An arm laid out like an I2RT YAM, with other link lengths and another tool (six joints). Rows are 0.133 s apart.
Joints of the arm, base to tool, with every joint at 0 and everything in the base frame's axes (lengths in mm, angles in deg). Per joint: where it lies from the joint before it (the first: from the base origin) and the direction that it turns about. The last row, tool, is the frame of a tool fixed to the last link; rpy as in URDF.
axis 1: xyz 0 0 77.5 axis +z
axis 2: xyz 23.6 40 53.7 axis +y
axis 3: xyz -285.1 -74.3 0 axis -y
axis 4: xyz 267 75 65.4 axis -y
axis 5: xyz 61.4 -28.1 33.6 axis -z
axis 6: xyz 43.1 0 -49 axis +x
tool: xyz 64 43 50 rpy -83.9 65.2 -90
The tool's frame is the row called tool.
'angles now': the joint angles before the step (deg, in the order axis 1, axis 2, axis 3, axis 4, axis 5, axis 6). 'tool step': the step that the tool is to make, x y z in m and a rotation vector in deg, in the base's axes. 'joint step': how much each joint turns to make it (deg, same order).
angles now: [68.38 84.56 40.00 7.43 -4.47 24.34]
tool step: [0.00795 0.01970 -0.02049 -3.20 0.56 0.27]
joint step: [-0.10 6.65 3.57 -0.16 0.13 -0.75]
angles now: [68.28 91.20 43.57 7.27 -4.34 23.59]
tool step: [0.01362 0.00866 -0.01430 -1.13 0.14 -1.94]
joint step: [-0.98 4.12 1.57 1.48 0.92 0.41]
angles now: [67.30 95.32 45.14 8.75 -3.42 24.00]
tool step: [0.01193 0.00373 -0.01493 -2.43 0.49 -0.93]
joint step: [-1.34 3.14 1.51 -0.83 0.05 -0.66]
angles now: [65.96 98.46 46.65 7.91 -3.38 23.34]
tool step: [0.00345 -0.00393 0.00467 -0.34 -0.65 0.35]
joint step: [-0.94 -1.10 0.06 -1.29 -0.42 -1.42]
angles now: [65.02 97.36 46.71 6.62 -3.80 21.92]
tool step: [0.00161 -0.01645 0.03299 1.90 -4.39 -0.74]
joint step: [-1.05 -7.00 -1.34 -2.18 1.89 -2.54]
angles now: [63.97 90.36 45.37 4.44 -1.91 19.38]
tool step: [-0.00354 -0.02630 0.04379 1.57 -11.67 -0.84]
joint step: [-0.76 -10.28 -2.36 -1.16 5.97 -7.71]
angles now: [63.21 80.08 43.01 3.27 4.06 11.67]
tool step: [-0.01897 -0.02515 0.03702 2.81 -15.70 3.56]
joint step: [-0.19 -10.04 -4.13 4.98 2.75 -13.03]
